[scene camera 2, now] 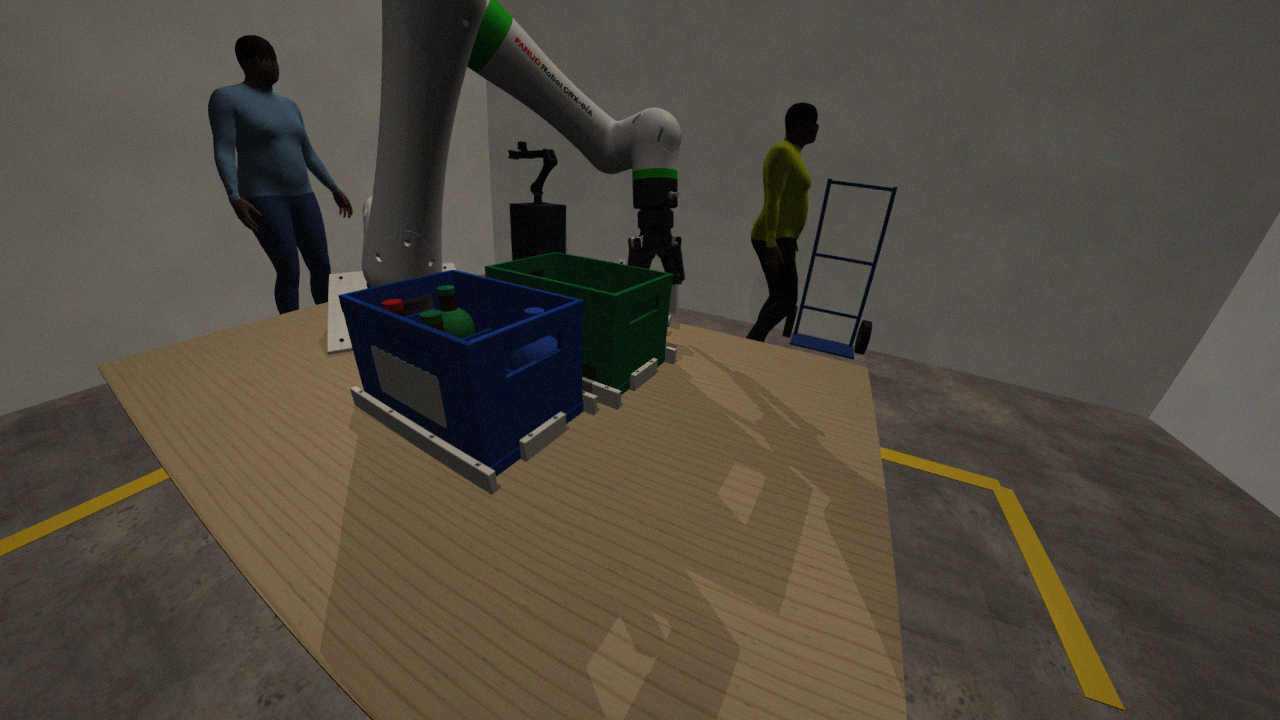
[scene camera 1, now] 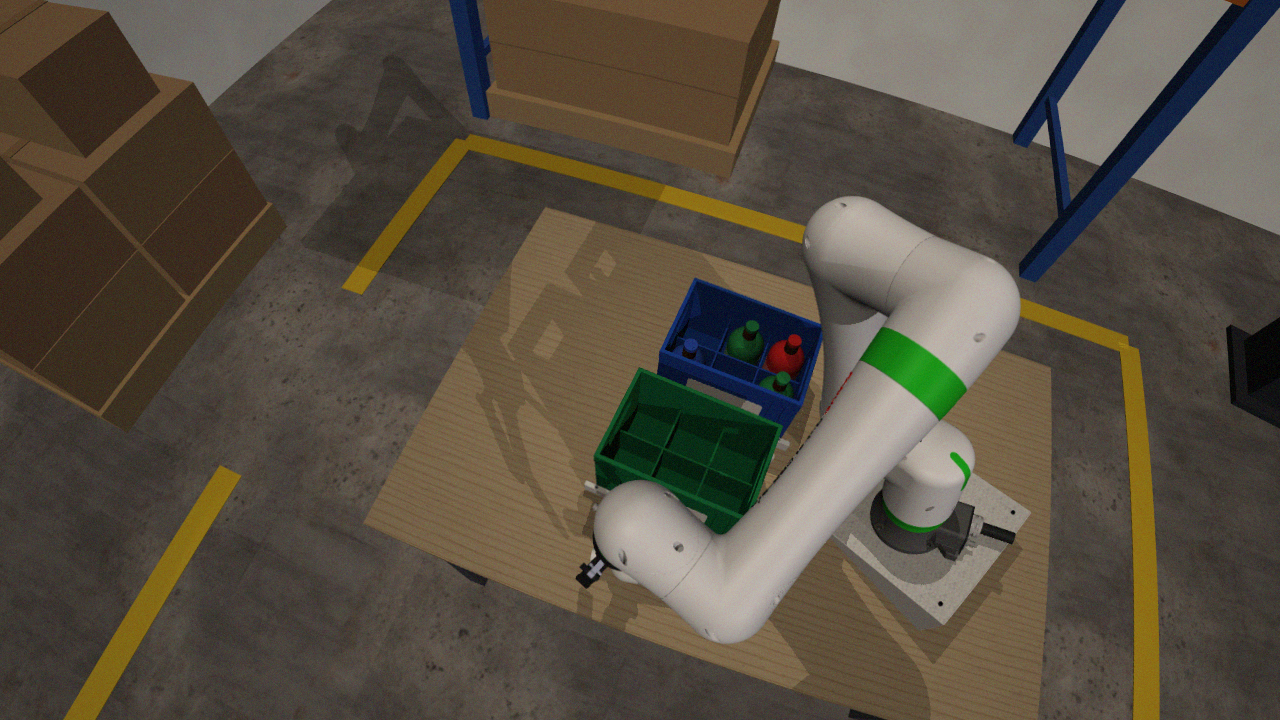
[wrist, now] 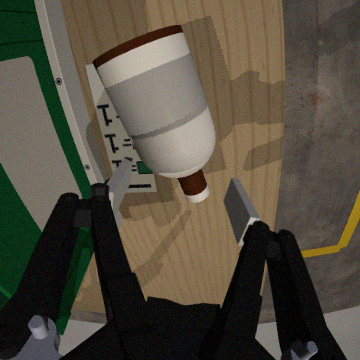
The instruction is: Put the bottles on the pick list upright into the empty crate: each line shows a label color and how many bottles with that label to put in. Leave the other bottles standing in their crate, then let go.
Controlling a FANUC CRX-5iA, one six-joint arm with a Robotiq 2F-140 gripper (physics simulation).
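Frame: origin at the arm's base, x ahead, y right, z down, level; millimetres.
Seen in the pictures: gripper, fingertip midpoint: (wrist: pixel 179 180); arm's base, link origin: (scene camera 1: pixel 909 518).
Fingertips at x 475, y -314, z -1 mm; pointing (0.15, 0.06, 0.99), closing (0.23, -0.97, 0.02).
Pixels of each thing's middle, then the offset from my fingertips to it. "pt": a spot on its surface instead. Level surfaces: height alone.
- white bottle, body centre: (wrist: pixel 171 128) dy +7, dx -48, dz +11 mm
- pick list, surface spot: (wrist: pixel 97 92) pt dy +86, dx -78, dz +46 mm
- green crate, body centre: (scene camera 1: pixel 685 458) (scene camera 2: pixel 579 316) dy +206, dx -44, dz -40 mm
- blue crate, body centre: (scene camera 2: pixel 465 357) (scene camera 1: pixel 737 361) dy +441, dx -46, dz -40 mm
- red bottle, body centre: (scene camera 1: pixel 785 360) dy +492, dx -131, dz -38 mm
- blue-capped bottle, body centre: (scene camera 2: pixel 536 363) (scene camera 1: pixel 686 364) dy +385, dx +40, dz -38 mm
- table, surface height: dz +48 mm
A white bottle (wrist: pixel 162 107) with a grey band, brown neck and white cap lies on its side on the table, beside the green crate and partly over the pick list (wrist: pixel 97 92). The list's text is mostly covered; a green patch shows. My gripper (wrist: pixel 179 180) (scene camera 2: pixel 656 268) is open, its fingers on either side of the bottle's cap end, holding nothing. The green crate (scene camera 1: pixel 711 400) (scene camera 2: pixel 626 331) (wrist: pixel 11 30) has empty compartments in view. The blue crate (scene camera 1: pixel 680 374) (scene camera 2: pixel 537 394) holds a red bottle (scene camera 1: pixel 785 357), two green bottles (scene camera 1: pixel 744 343) (scene camera 1: pixel 776 386) and a blue-capped bottle (scene camera 1: pixel 690 348).
White rails (scene camera 2: pixel 420 438) (wrist: pixel 75 145) edge the crates. The arm's base plate (scene camera 1: pixel 975 573) sits on the table (scene camera 1: pixel 483 402). The table's edge runs right of the bottle in the wrist view. Two people (scene camera 2: pixel 264 134) (scene camera 2: pixel 785 197) and a hand truck (scene camera 2: pixel 844 261) stand beyond.
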